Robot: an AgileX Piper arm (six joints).
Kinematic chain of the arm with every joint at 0, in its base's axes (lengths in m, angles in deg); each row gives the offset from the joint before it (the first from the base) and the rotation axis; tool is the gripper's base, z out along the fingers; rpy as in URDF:
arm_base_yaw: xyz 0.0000 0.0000 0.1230 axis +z
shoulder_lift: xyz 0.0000 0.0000 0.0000 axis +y
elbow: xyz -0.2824 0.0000 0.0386 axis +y
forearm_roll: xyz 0.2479 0.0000 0.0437 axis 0.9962 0 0.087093
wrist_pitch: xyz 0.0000 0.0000 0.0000 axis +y
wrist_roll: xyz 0.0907 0.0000 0.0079 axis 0.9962 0 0.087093
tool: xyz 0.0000 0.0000 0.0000 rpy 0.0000 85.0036 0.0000
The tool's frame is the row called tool.
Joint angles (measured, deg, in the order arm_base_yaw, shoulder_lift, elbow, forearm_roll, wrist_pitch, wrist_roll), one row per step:
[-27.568, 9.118, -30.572, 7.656, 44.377, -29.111]
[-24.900, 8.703, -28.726, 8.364, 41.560, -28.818]
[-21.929, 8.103, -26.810, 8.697, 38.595, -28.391]
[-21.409, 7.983, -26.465, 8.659, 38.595, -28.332]
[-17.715, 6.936, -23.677, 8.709, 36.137, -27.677]
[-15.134, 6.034, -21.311, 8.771, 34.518, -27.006]
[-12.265, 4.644, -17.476, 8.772, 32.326, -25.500]
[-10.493, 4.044, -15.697, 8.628, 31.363, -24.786]
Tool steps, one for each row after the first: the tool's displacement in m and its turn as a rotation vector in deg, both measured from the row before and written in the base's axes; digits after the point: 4 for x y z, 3 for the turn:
[0.0033, 0.0003, -0.0052, 0.387, -1.674, 2.536]
[0.0027, 0.0005, -0.0054, 0.195, -1.801, 2.595]
[0.0002, 0.0002, -0.0018, 0.106, 0.206, 0.490]
[0.0025, 0.0011, -0.0107, 0.563, -0.867, 3.208]
[0.0018, 0.0010, -0.0099, 0.740, -0.299, 2.212]
[0.0027, 0.0010, -0.0170, 1.617, 0.023, 2.189]
[0.0012, 0.0008, -0.0081, 0.640, 0.161, 1.414]

